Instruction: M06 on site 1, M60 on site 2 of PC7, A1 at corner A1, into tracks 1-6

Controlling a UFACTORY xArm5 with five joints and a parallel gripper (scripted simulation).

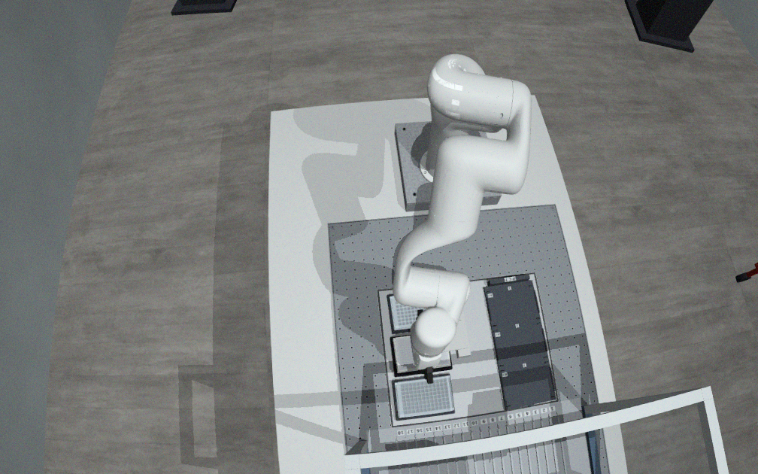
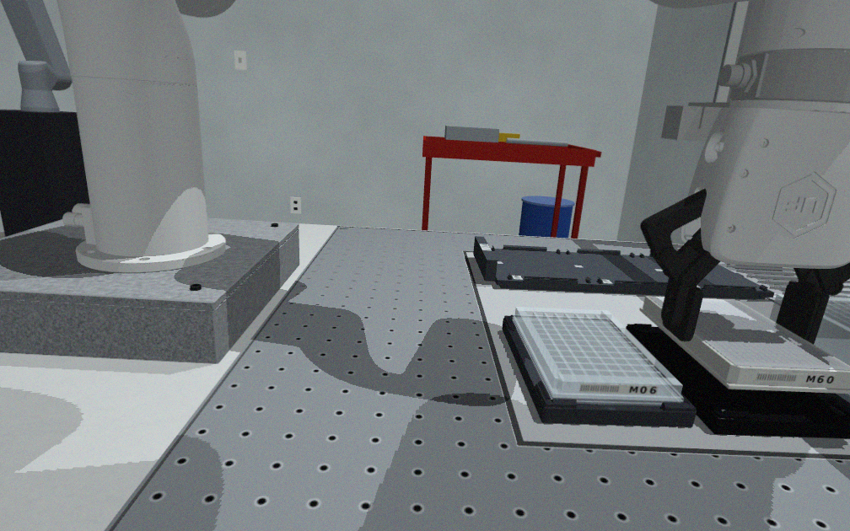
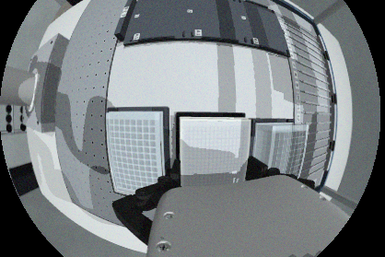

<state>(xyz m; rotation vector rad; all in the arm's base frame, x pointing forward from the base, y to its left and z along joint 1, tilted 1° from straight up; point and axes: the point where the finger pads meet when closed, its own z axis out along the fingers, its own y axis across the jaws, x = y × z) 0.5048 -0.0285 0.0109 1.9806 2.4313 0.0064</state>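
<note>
The plate nest S2 lies 40 mm below my hand. The rest, counted from my hand: plate nest S1: 110 mm behind, 20 mm to the right, 40 mm below; then plate carrier PC7: 40 mm behind, 250 mm to the left, 30 mm below; then plate M06: 110 mm behind, 20 mm to the right, 30 mm below.
</note>
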